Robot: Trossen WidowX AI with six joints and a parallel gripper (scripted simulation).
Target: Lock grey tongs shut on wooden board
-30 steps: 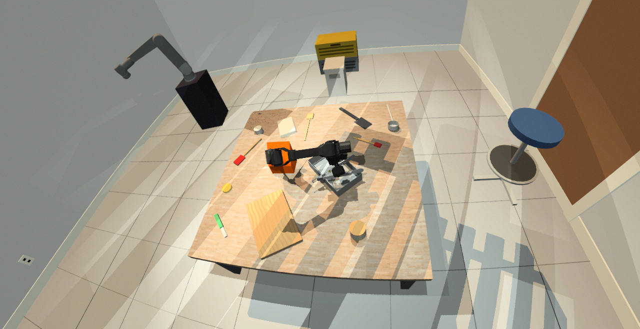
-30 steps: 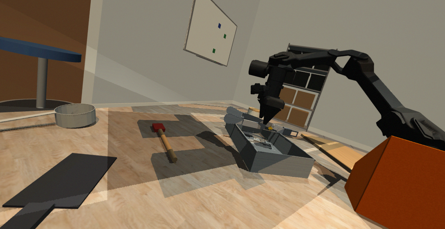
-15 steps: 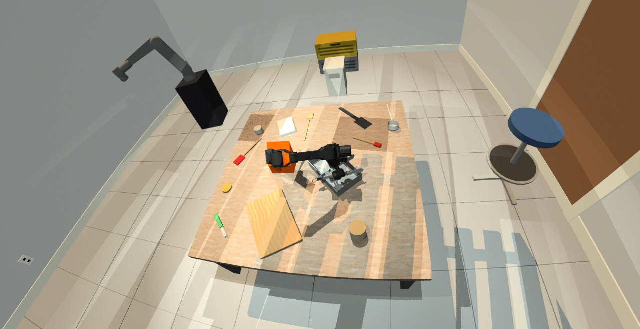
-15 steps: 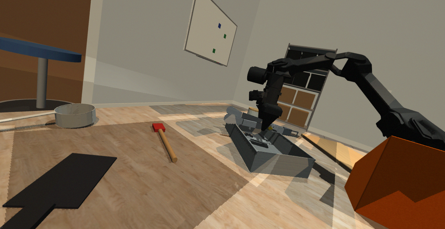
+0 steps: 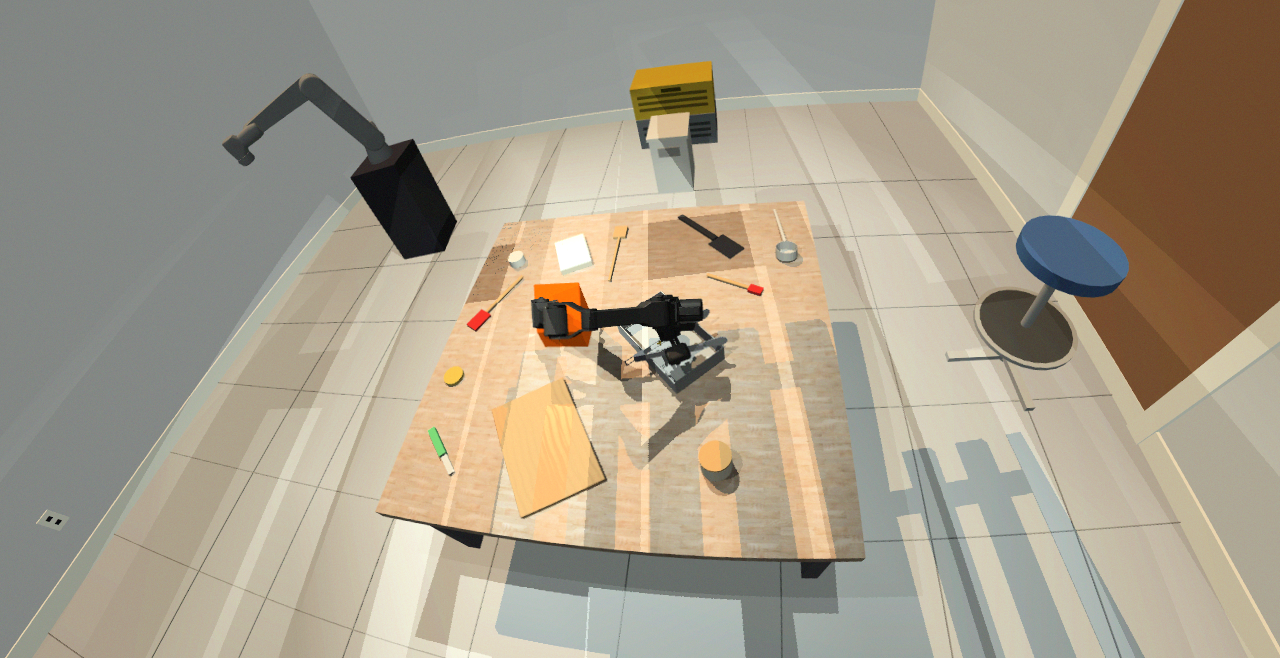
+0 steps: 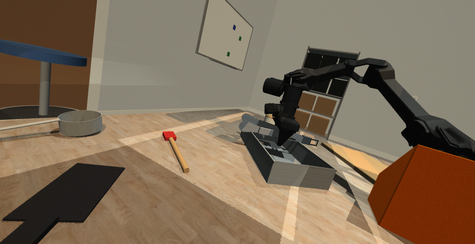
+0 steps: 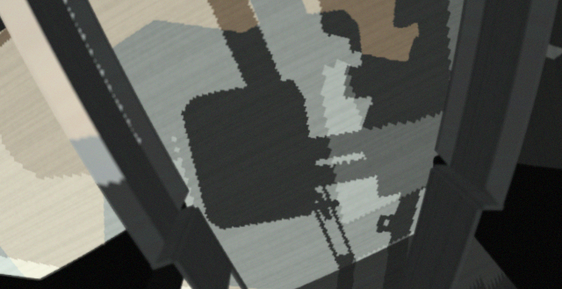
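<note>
The grey roasting tin is 60 mm to the left of my gripper tip, 10 mm below it and 10 mm behind it. From my gripper tip the other things lie so: wooden board 380 mm behind, 240 mm to the right, 30 mm below; tan-lidded pot 350 mm to the right, 80 mm ahead; black spatula 530 mm to the left, 180 mm ahead, 30 mm below.
</note>
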